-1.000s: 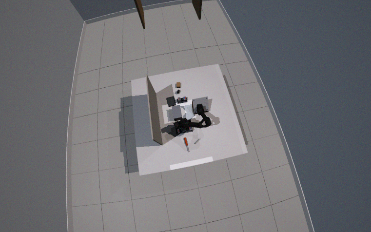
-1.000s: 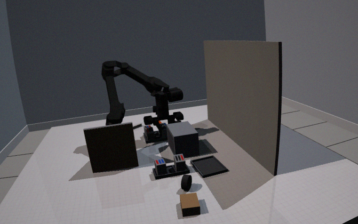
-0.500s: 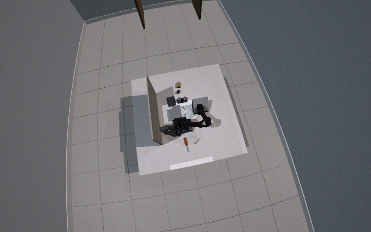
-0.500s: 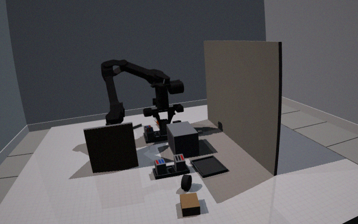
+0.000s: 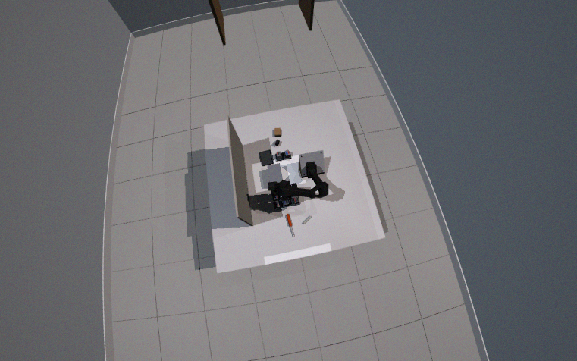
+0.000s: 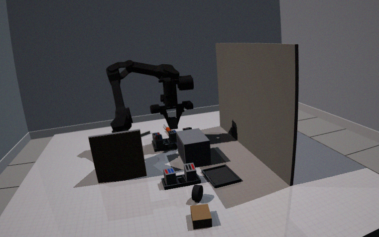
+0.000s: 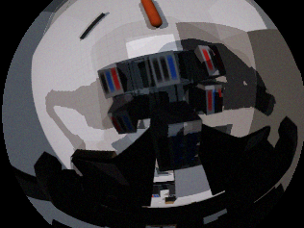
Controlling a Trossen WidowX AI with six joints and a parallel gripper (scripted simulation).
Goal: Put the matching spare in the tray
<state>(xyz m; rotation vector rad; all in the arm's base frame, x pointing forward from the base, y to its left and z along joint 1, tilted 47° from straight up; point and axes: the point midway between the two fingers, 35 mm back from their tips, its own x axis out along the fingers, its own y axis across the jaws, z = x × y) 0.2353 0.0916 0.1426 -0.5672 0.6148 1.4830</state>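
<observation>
Right now my gripper tip is 9 cm short of the black tray, 35 cm to the left of it and 10 cm above it. From my gripper tip the other things lie so: dark grey box: 5 cm ahead, 15 cm to the right, 5 cm below; rack: 5 cm behind, 34 cm to the right, 9 cm below; tall tan panel: 29 cm ahead, 17 cm to the right, 12 cm above.
</observation>
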